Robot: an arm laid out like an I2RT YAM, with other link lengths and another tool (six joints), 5 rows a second.
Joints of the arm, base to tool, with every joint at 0 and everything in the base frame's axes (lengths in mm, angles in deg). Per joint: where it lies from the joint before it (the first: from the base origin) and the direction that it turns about. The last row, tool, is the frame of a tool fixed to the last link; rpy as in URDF.
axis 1: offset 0 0 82.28 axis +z
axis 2: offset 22 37.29 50.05 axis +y
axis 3: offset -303.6 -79.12 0 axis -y
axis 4: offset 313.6 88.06 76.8 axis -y
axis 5: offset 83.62 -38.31 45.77 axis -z
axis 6: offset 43.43 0 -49.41 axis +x
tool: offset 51 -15 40 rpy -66.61 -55.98 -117.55
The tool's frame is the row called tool.
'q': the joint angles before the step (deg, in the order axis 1, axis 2, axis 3, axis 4, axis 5, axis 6). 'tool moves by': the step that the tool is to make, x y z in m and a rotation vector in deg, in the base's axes. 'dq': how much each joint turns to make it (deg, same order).
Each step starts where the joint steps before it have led.
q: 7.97 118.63 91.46 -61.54 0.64 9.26
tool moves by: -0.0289 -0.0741 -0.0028 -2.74 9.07 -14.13
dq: -7.39 0.02 -0.03 -9.37 1.65 6.87
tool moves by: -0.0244 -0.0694 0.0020 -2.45 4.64 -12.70
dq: -7.76 0.01 0.04 -4.81 1.76 5.36
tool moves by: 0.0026 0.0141 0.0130 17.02 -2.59 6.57
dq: -2.17 -1.01 1.90 -3.53 -14.83 -12.42
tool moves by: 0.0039 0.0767 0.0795 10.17 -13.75 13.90
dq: 6.52 -8.84 1.29 -0.10 -10.33 -9.39
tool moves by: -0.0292 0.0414 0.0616 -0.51 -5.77 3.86
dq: 5.45 -8.37 0.01 -2.00 0.49 1.70
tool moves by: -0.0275 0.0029 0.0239 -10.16 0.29 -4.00
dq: 3.66 -4.33 -0.24 -3.23 10.55 7.30
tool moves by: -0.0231 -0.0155 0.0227 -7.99 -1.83 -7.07
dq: 0.94 -4.20 -0.83 -1.76 8.77 7.37
